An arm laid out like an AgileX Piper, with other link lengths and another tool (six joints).
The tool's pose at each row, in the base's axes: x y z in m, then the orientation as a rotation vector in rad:
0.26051, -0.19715, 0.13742, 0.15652, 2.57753, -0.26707
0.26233, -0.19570, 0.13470, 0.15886, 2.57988, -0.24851
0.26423, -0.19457, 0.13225, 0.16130, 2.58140, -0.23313
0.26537, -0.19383, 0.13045, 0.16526, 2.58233, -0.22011
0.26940, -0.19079, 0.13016, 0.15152, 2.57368, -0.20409
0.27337, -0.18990, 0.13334, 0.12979, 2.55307, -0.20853
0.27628, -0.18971, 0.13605, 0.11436, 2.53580, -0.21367
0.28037, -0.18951, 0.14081, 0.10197, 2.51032, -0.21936
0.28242, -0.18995, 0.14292, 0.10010, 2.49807, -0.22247
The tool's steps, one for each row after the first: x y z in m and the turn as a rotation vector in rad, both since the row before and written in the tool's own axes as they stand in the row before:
-0.00003, 0.00214, 0.00287, -0.01284, 0.00194, 0.00522
-0.00025, 0.00177, 0.00278, -0.01052, 0.00133, 0.00472
0.00003, 0.00115, 0.00194, -0.00851, 0.00105, 0.00537
-0.00304, 0.00366, 0.00170, -0.01418, -0.01039, -0.00546
-0.00498, 0.00110, -0.00077, -0.00110, -0.02253, -0.01425
-0.00391, 0.00026, -0.00071, 0.00070, -0.01848, -0.01040
-0.00605, 0.00012, -0.00167, 0.00201, -0.02627, -0.00768
-0.00291, -0.00046, -0.00044, 0.00220, -0.01222, -0.00090

